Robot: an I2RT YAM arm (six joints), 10 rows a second.
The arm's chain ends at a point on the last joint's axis. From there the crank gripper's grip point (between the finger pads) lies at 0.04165 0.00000 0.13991 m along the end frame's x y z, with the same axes.
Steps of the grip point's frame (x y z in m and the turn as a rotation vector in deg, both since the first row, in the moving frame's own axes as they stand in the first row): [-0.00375, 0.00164, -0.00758, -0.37, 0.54, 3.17]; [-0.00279, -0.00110, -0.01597, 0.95, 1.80, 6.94]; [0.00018, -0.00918, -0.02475, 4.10, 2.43, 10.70]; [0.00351, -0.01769, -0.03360, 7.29, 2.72, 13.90]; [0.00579, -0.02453, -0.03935, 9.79, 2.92, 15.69]
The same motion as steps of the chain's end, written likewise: [-0.00498, -0.00160, -0.00717, -0.37, 0.54, 3.17]; [-0.00699, -0.00409, -0.01462, 0.95, 1.80, 6.94]; [-0.00588, -0.00758, -0.02279, 4.10, 2.43, 10.70]; [-0.00393, -0.01102, -0.03100, 7.29, 2.72, 13.90]; [-0.00286, -0.01340, -0.03603, 9.79, 2.92, 15.69]
